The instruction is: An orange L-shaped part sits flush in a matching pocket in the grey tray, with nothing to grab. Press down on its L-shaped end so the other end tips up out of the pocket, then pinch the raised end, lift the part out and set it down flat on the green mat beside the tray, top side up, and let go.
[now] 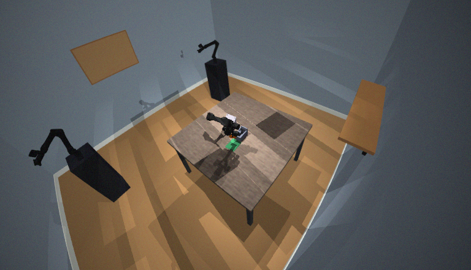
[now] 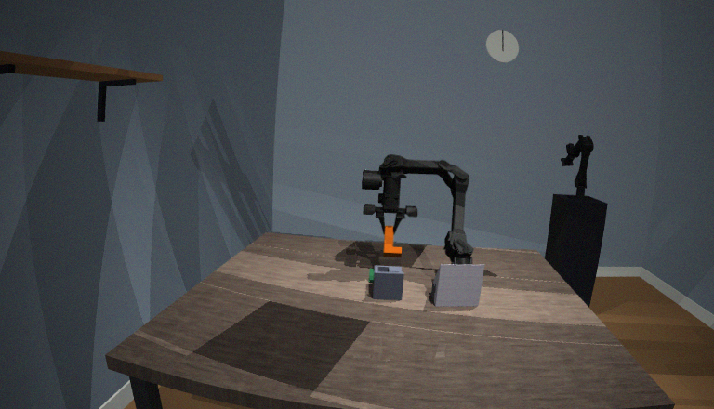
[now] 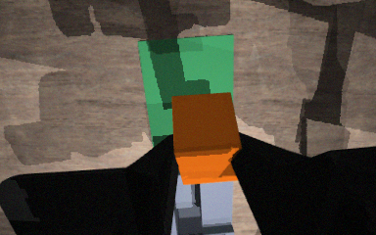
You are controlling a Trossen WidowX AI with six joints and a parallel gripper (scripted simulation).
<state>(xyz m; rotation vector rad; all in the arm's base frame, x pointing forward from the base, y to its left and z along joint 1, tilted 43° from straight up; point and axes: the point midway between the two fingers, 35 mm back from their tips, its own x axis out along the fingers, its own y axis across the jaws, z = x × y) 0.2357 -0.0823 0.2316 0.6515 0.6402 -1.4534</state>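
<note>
My gripper tip is 170 mm above the green mat and 10 mm to the right of it. From my gripper tip the other things lie so: orange L-shaped part 30 mm to the left, 30 mm below, 20 mm behind.
</note>
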